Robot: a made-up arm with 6 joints.
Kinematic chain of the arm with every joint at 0, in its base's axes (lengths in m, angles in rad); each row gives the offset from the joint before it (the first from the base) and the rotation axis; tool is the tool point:
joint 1: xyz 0 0 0.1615 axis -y
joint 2: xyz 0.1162 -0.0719 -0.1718 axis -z
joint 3: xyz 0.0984 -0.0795 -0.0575 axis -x
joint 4: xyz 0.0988 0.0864 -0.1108 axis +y
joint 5: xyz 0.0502 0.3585 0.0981 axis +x
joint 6: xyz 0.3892 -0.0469 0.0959 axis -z
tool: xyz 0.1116 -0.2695 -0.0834
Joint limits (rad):
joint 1: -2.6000..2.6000
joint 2: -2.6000..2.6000
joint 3: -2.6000..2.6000
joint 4: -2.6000..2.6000
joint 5: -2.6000..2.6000
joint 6: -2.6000..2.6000
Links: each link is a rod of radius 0.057 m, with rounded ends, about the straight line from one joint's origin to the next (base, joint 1, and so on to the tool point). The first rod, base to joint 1, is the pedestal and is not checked.
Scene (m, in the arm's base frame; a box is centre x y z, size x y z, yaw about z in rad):
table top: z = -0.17
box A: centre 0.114 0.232 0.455 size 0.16 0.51 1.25 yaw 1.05
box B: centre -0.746 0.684 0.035 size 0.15 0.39 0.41 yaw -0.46
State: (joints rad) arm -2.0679 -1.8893 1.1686 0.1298 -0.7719 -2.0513
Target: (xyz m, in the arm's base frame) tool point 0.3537 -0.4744 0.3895
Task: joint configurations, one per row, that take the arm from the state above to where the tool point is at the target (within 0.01 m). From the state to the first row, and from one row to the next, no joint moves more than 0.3 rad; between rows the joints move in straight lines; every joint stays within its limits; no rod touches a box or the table.
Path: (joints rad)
1: -1.9435 -2.0195 1.0506 -0.0749 -0.8330 -2.2342
2: -1.8192 -2.1496 0.9326 -0.2796 -0.8941 -2.4171
3: -1.6948 -2.2798 0.8146 -0.4843 -0.9552 -2.6000
4: -1.8185 -2.3438 0.7494 -0.6608 -0.9117 -2.3497
5: -1.9422 -2.4079 0.6843 -0.8373 -0.8682 -2.0995
6: -2.0659 -2.4719 0.6191 -1.0139 -0.8247 -1.8492
7: -2.1896 -2.5360 0.5539 -1.1904 -0.7812 -1.5990
8: -2.3133 -2.6000 0.4888 -1.3669 -0.7378 -1.3487

